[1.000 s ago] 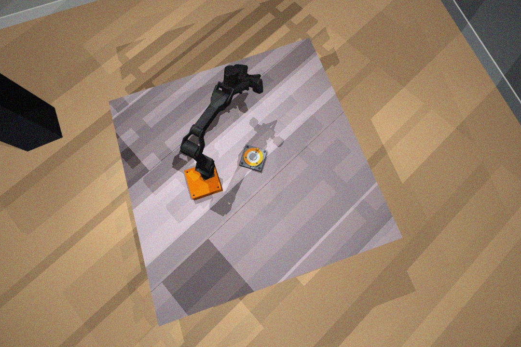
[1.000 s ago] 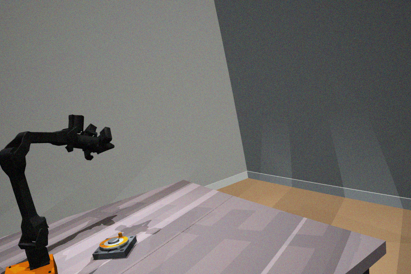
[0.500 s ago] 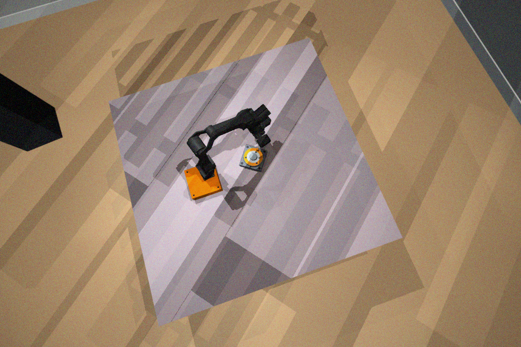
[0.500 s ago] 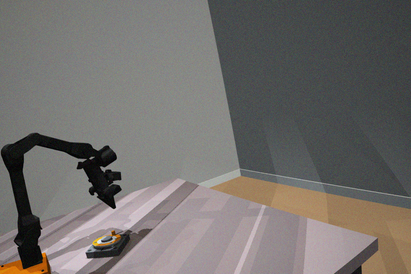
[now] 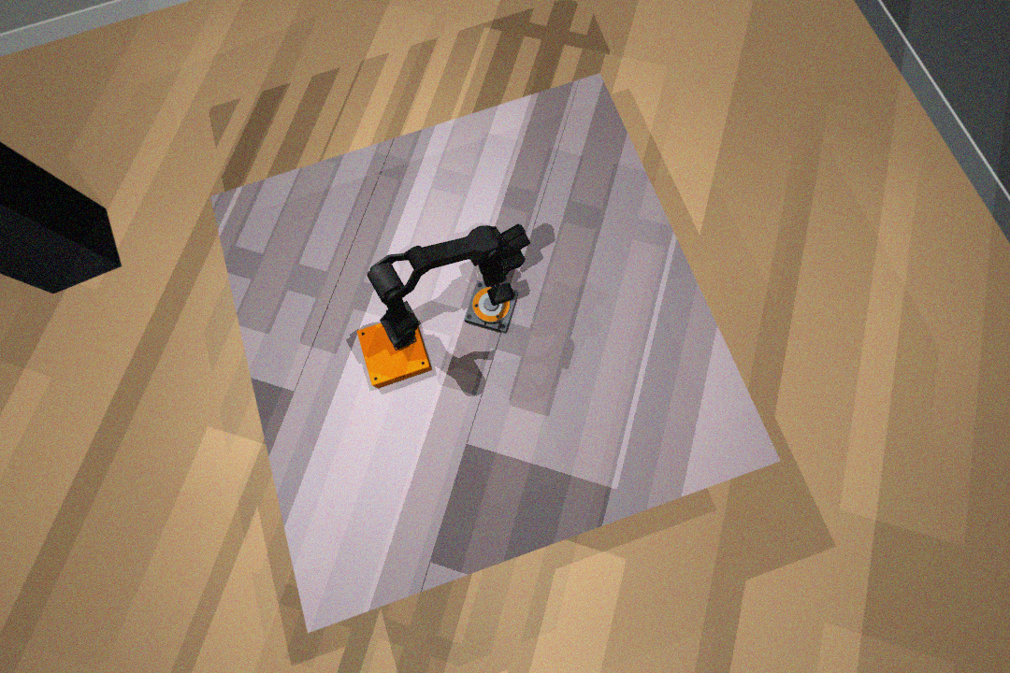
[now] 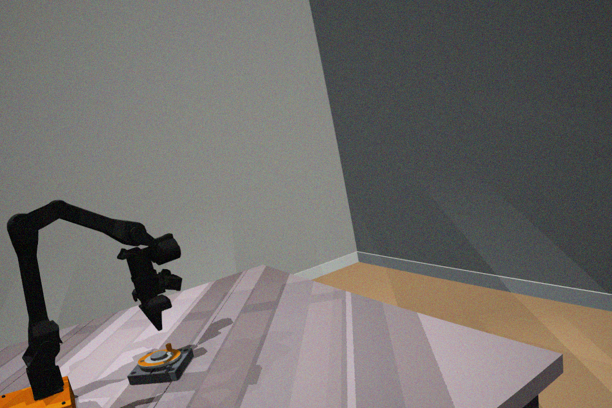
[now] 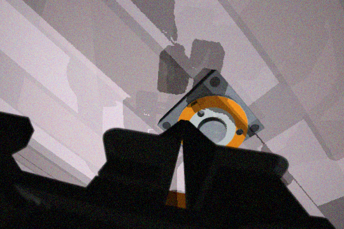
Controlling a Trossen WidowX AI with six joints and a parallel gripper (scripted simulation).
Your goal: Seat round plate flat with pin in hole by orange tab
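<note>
Now: gripper tip 10 mm past the round plate, 30 mm to the left of it and 50 mm above it. From my gripper tip the other things lie so: square base: 30 mm behind, 40 mm to the right, 60 mm below.
</note>
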